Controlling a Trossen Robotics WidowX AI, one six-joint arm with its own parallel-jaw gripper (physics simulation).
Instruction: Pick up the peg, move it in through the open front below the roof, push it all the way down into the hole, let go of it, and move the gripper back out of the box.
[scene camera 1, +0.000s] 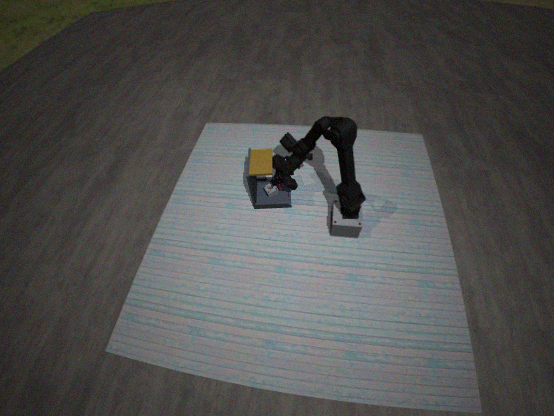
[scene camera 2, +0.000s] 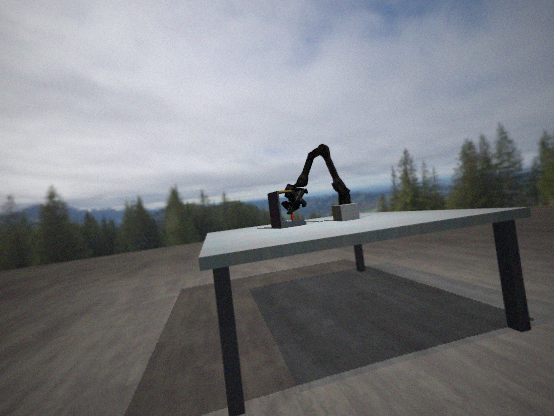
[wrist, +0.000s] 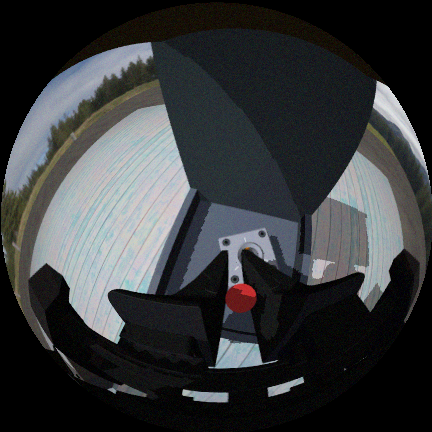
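Pixels of known places: gripper, between the fingertips: (scene camera 1: 272, 184) (scene camera 2: 288, 214) (wrist: 234, 255); arm's base, origin of its link: (scene camera 1: 349, 211) (scene camera 2: 345, 203).
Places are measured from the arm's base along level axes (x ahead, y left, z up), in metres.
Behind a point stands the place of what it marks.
The red peg (scene camera 1: 280, 187) @[x 0.285, y -0.170, z -0.053 m] (scene camera 2: 293, 218) @[x 0.284, y -0.166, z -0.053 m] (wrist: 241, 298) @[x 0.291, y -0.174, z 0.013 m] is held between the black fingers of my gripper (scene camera 1: 278, 185) @[x 0.318, y -0.163, z -0.021 m] (scene camera 2: 292, 213) @[x 0.318, y -0.163, z -0.021 m] (wrist: 234, 255) @[x 0.318, y -0.163, z -0.021 m]. The wrist view shows the peg's round red end; its far end is hidden. The gripper is low over the box's grey floor (scene camera 1: 272, 202) @[x 0.319, y -0.095, z -0.064 m] (wrist: 192, 267) @[x 0.306, y -0.120, z -0.090 m], in front of the dark back wall (scene camera 2: 274, 210) @[x 0.409, y -0.157, z 0.012 m] (wrist: 240, 115) @[x 0.398, y -0.145, z 0.038 m] and below the level of the yellow roof (scene camera 1: 261, 161) @[x 0.351, y -0.162, z 0.126 m] (scene camera 2: 284, 191) @[x 0.352, y -0.097, z 0.119 m]. A light grey block (scene camera 1: 270, 190) @[x 0.331, y -0.160, z -0.060 m] (wrist: 245, 236) @[x 0.350, y -0.167, z -0.061 m] with corner screws lies on that floor. Its round hole (wrist: 257, 248) @[x 0.340, y -0.182, z -0.059 m] is partly hidden by the right fingertip.
The arm's base box (scene camera 1: 346, 228) @[x 0.016, y 0.062, z -0.026 m] (scene camera 2: 346, 212) @[x 0.041, y 0.059, z -0.051 m] stands to the right of the box on the striped table top (scene camera 1: 300, 300) @[x 0.200, y 0.325, z -0.098 m] (scene camera 2: 240, 240) @[x 0.724, y 0.240, z -0.099 m]. The dark roof edge (wrist: 215, 17) spans the top of the wrist view. Low rims run along the box floor's sides.
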